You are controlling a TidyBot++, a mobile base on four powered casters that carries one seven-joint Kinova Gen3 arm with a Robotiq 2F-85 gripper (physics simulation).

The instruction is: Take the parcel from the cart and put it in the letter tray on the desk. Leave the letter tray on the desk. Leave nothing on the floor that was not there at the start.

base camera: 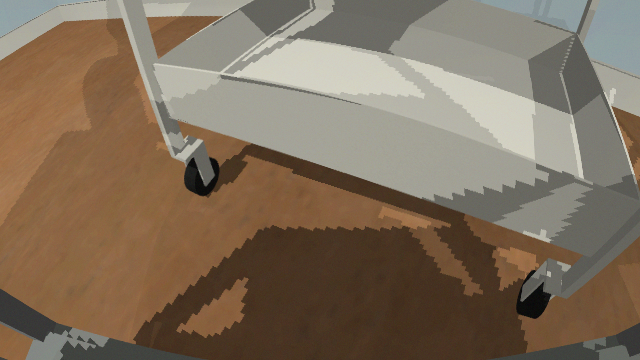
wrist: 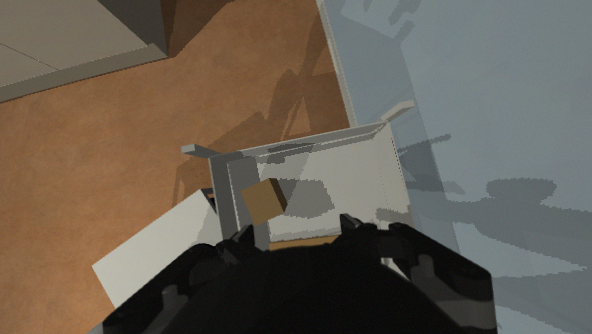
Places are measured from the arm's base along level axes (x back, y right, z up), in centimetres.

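Pixels of known places: gripper, fingertip midpoint: [wrist: 297,229].
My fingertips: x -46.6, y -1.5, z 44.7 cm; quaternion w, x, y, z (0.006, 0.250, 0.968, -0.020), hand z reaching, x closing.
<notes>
Ahead of a thing's pixels: the offset from my fingertips to its top centre.
The cart [base camera: 320,125] [wrist: 216,195] shows its lower shelf and casters in the base camera view and its upper, walled tray in the wrist view. A small brown box @[dy -4.3, dx +3.8, dz -9.1 cm] [wrist: 262,202], which looks like the parcel, sits in that upper tray near its left wall, slightly turned. My gripper [wrist: 297,229] is open, with nothing between its fingers. It is above the cart, and the box shows beyond its left fingertip. A tan strip @[dy +15.9, dx +3.5, dz -17.1 cm] [wrist: 302,244] of another thing shows at the tray's near side, mostly hidden by the gripper. I cannot identify the letter tray on the desk in these views.
A pale flat panel [wrist: 160,245] lies left of the cart in the wrist view. A large beige unit [wrist: 65,45] stands at upper left. The blue-grey wall [wrist: 500,125] is close on the cart's right. Two posts rise at the cart's far corners. Black casters [base camera: 201,176] [base camera: 533,295] stand on the floor.
</notes>
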